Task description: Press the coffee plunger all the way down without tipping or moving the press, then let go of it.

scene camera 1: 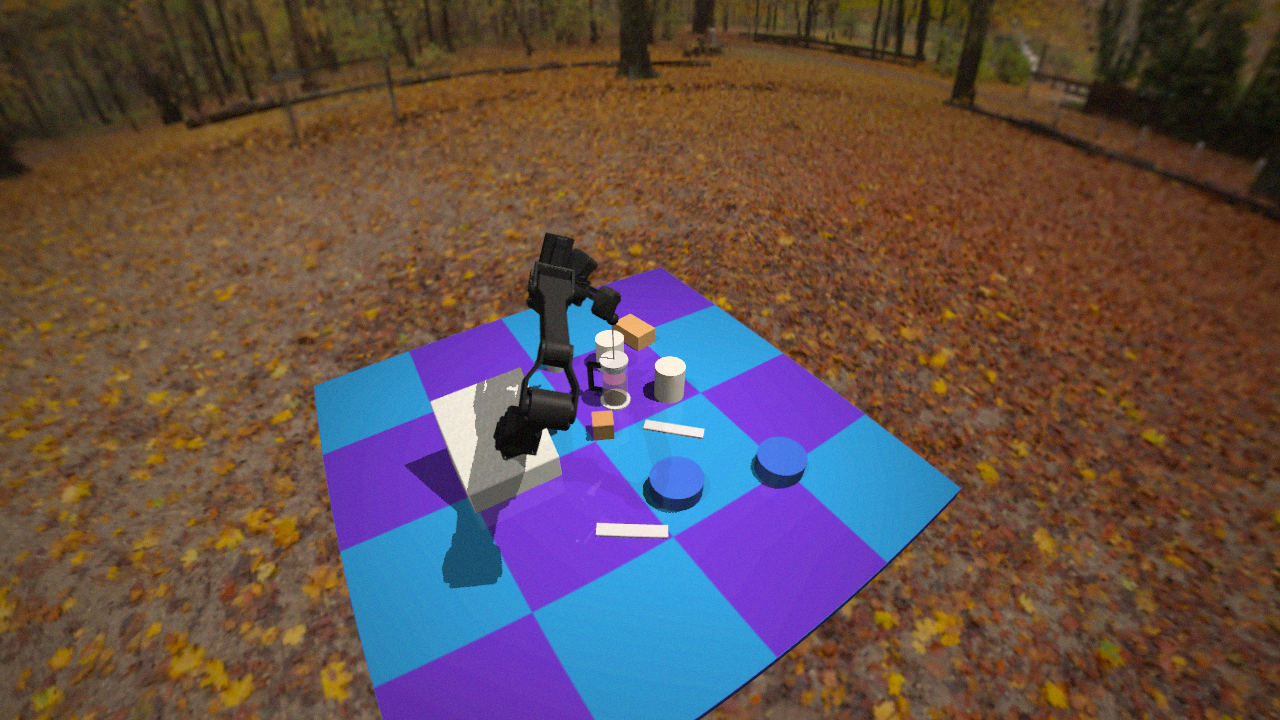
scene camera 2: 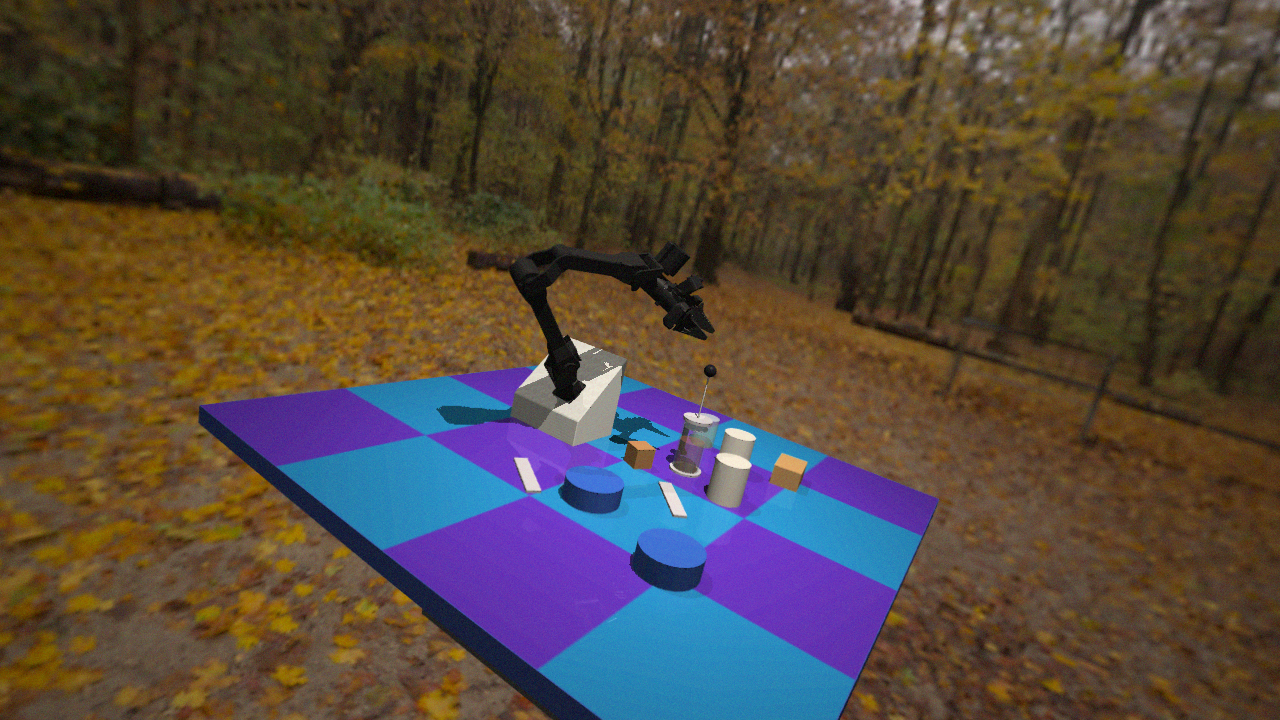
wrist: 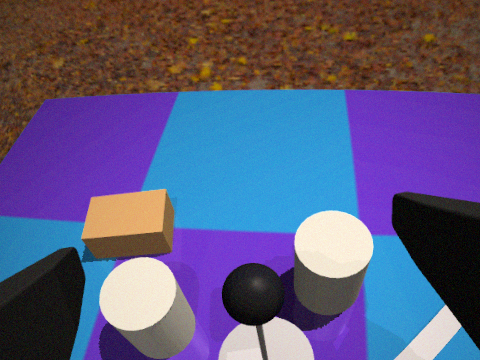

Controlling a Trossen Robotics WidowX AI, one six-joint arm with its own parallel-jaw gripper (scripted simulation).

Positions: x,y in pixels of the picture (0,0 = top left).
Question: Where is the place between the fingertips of my gripper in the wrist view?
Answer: At 240,237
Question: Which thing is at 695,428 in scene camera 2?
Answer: A coffee press.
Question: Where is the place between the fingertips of my gripper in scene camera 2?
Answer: At 710,335
